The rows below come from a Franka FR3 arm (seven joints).
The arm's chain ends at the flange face. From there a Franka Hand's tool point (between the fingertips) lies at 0.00 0.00 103.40 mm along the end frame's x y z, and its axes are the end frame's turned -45 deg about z.
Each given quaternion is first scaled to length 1.
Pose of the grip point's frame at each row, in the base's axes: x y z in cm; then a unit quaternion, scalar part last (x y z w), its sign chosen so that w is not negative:
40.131 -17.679 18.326 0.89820 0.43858 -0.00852 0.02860
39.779 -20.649 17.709 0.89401 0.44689 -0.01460 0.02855
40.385 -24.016 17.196 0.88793 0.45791 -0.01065 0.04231
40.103 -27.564 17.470 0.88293 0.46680 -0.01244 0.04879
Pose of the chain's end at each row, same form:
40.030 -17.070 28.648 0.99766 0.06147 0.00307 0.02968
39.785 -19.986 28.028 0.99698 0.07075 -0.00256 0.03196
40.180 -23.138 27.497 0.99557 0.08326 0.00635 0.04316
39.859 -26.553 27.758 0.99436 0.09338 0.00718 0.04984

